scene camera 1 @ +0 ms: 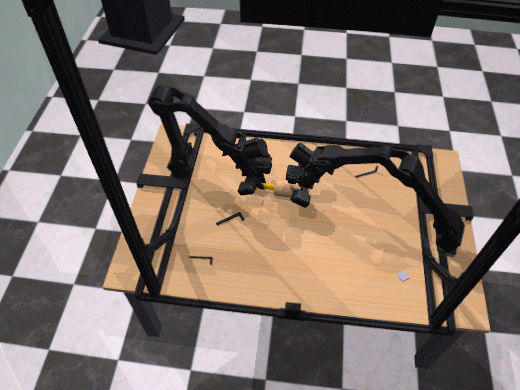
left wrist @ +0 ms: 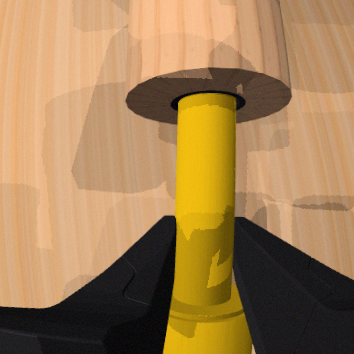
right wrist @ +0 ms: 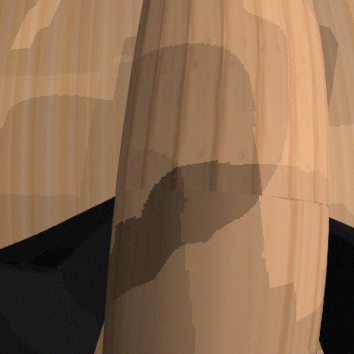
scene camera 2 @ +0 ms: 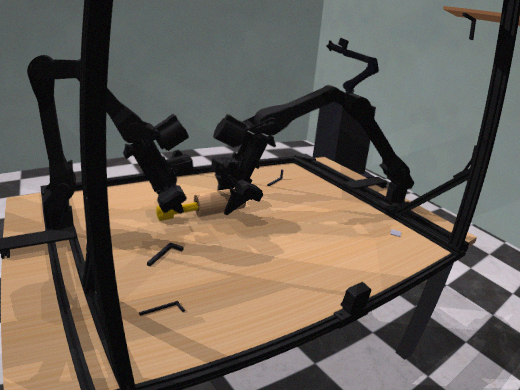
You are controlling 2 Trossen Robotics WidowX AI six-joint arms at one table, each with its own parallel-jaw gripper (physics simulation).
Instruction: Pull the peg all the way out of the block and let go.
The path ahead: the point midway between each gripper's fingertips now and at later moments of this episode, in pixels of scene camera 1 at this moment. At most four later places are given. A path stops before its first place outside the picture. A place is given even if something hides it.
The left gripper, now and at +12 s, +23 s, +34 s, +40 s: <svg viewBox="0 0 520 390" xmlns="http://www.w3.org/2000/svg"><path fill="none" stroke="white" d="M264 186L248 187L233 181L254 175L264 189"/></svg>
The right gripper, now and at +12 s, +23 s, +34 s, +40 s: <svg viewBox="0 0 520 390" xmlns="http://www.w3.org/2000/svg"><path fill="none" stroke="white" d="M292 194L286 193L280 191L302 199L302 199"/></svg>
